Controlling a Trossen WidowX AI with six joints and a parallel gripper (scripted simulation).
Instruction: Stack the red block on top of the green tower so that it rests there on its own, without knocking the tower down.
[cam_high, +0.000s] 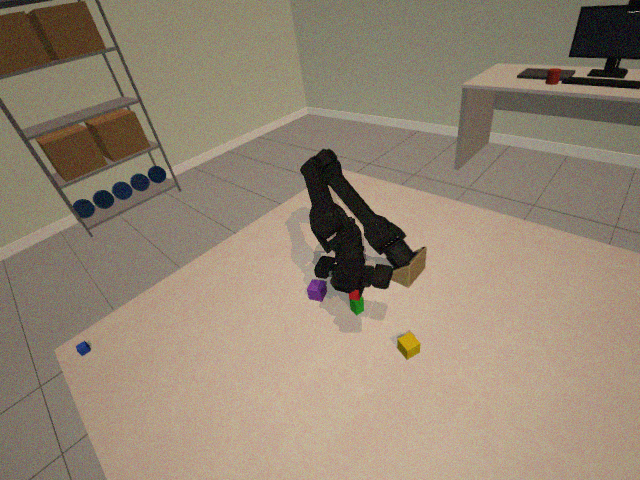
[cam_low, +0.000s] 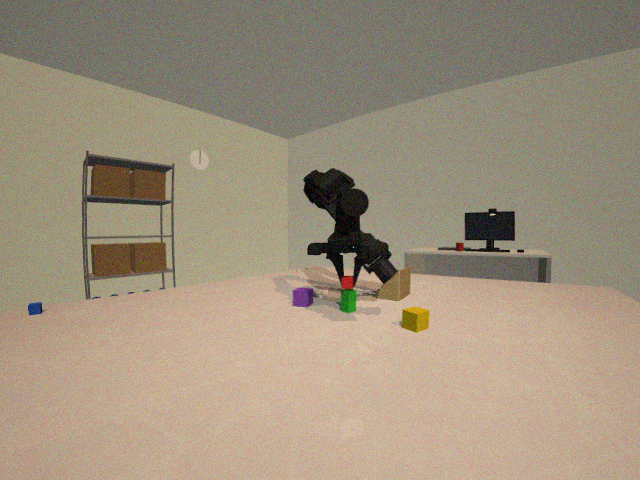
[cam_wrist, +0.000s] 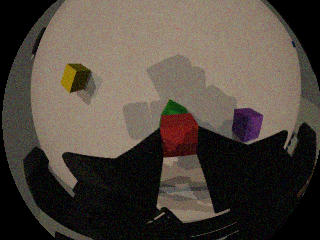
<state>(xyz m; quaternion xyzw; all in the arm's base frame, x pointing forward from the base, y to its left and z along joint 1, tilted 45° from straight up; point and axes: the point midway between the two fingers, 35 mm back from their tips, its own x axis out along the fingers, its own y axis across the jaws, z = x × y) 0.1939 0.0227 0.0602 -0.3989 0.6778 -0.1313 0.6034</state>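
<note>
The purple block is 30 mm ahead of my gripper tip, 130 mm to the right of it and 40 mm below it. Also, from my gripper tip: yellow block 20 mm ahead, 180 mm to the left, 50 mm below; red block 10 mm above; small blue block 590 mm ahead, 520 mm to the right, 50 mm below.
</note>
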